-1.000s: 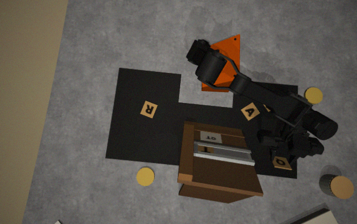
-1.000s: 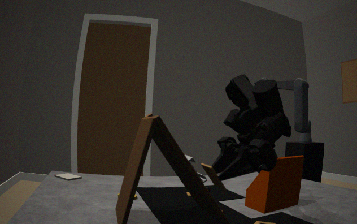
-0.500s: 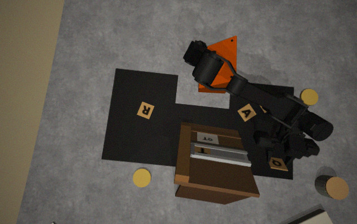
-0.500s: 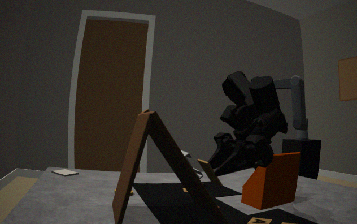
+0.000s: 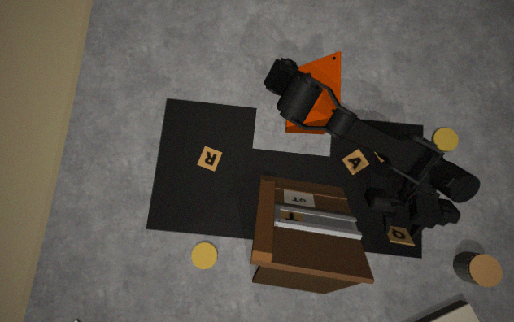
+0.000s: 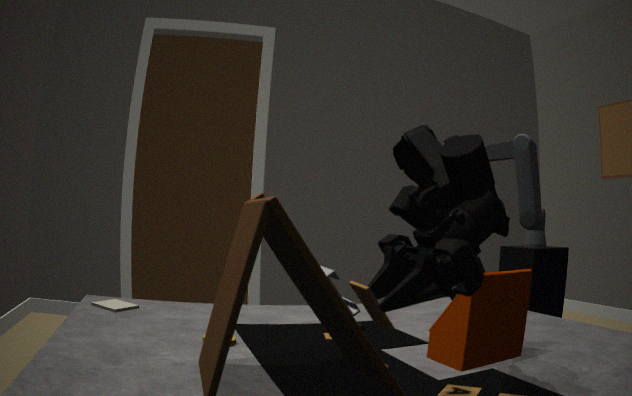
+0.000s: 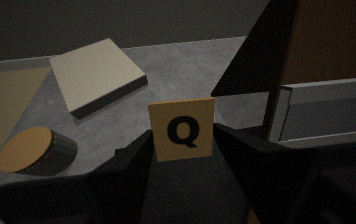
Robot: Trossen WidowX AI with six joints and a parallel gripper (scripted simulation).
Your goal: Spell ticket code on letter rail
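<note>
My gripper tip is right at the q tile. The rest, counted from my gripper tip: black mat 25 cm to the right, 17 cm below, 16 cm behind; white ticket 22 cm to the right, 8 cm below, 6 cm behind.
</note>
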